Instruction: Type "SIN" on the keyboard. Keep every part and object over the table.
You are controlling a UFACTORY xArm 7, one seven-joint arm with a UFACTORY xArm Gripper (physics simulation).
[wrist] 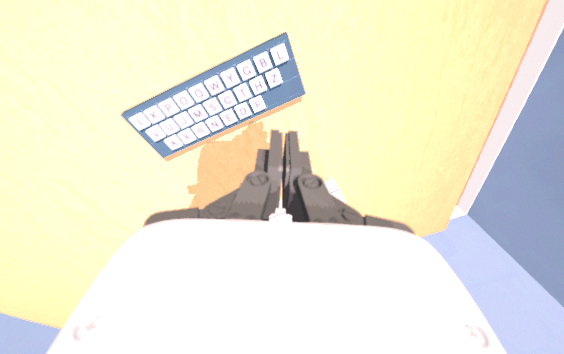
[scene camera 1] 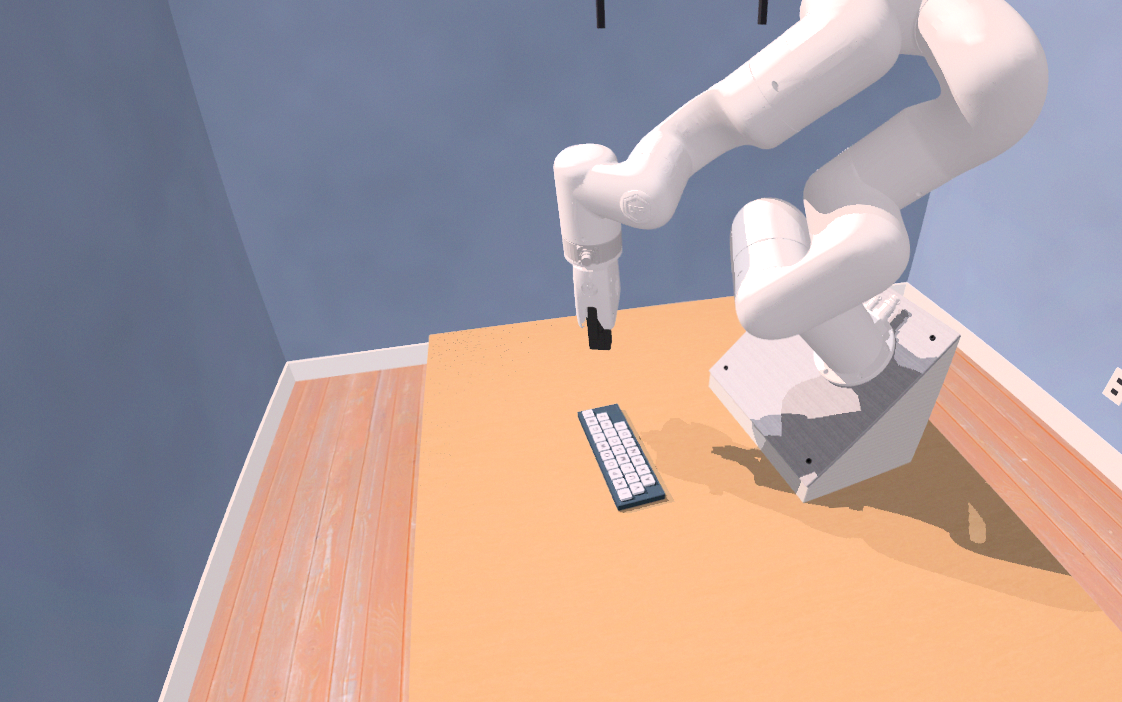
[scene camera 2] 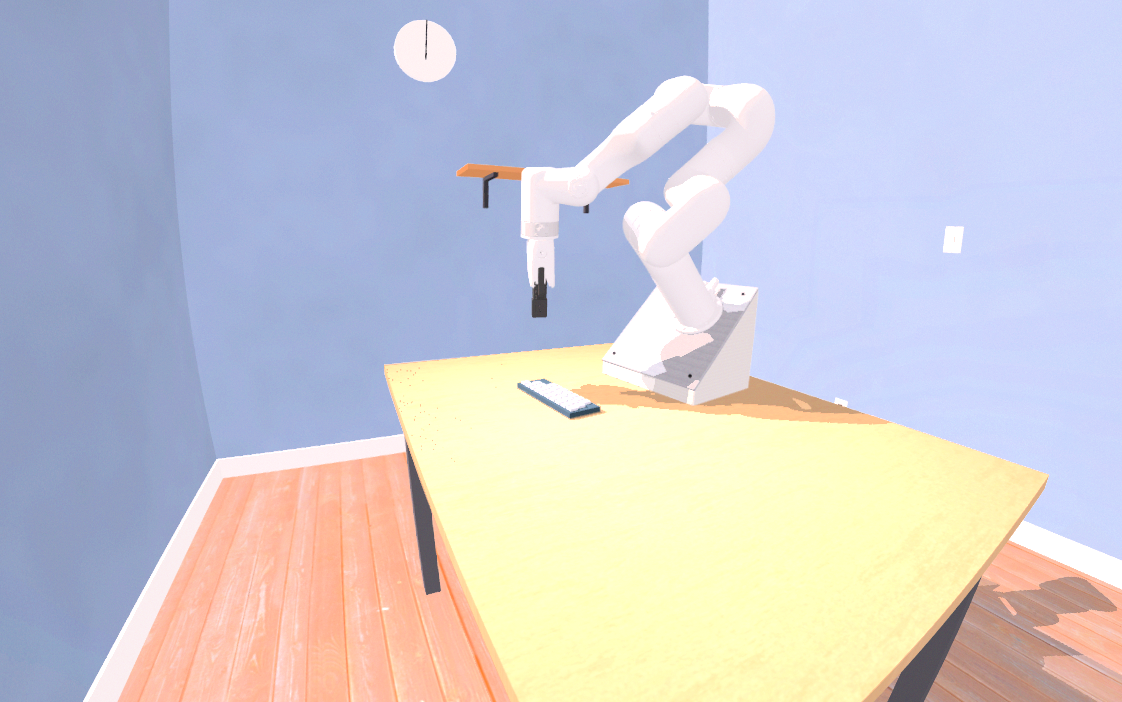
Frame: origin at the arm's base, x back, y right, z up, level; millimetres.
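Seen in the pictures: gripper, fingertip midpoint: (wrist: 282, 150) (scene camera 1: 600, 346) (scene camera 2: 539, 316); arm's base, link origin: (scene camera 1: 854, 348) (scene camera 2: 697, 314).
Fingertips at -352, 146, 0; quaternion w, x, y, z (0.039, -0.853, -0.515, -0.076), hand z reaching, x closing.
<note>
Pixels of each thing's top centre, then the offset from my fingertips to it, as dx, dy, dz. Level surfaces: height alone.
- table, surface height: dz -169
- S key, top centre: (wrist: 212, 107) (scene camera 1: 618, 449) +2, -67, -152
- I key, top centre: (scene camera 1: 624, 493) (wrist: 139, 122) -23, -154, -152
- N key, top centre: (wrist: 214, 124) (scene camera 1: 633, 451) +22, -78, -152
A dark blue keyboard (scene camera 1: 652, 494) (scene camera 2: 584, 412) (wrist: 291, 90) with white letter keys lies flat on the table (scene camera 1: 513, 579) (scene camera 2: 703, 529) (wrist: 400, 100). In the wrist view the S key (wrist: 213, 107) is in the middle row, the I key (wrist: 139, 121) is at the left end of the top row, and the N key (wrist: 214, 124) is in the bottom row. My gripper (scene camera 1: 599, 347) (scene camera 2: 539, 315) (wrist: 282, 150) is shut and empty, with its fingers pointing down. It hangs well above the table, apart from the keyboard, and shows below the keyboard's F and Z end in the wrist view.
The arm's grey wedge-shaped base (scene camera 1: 860, 447) (scene camera 2: 721, 364) stands on the table to the right of the keyboard. A wall shelf (scene camera 2: 488, 172) with black brackets is on the wall behind the arm. The table's left edge runs beside the wooden floor (scene camera 1: 330, 538) (scene camera 2: 289, 579).
</note>
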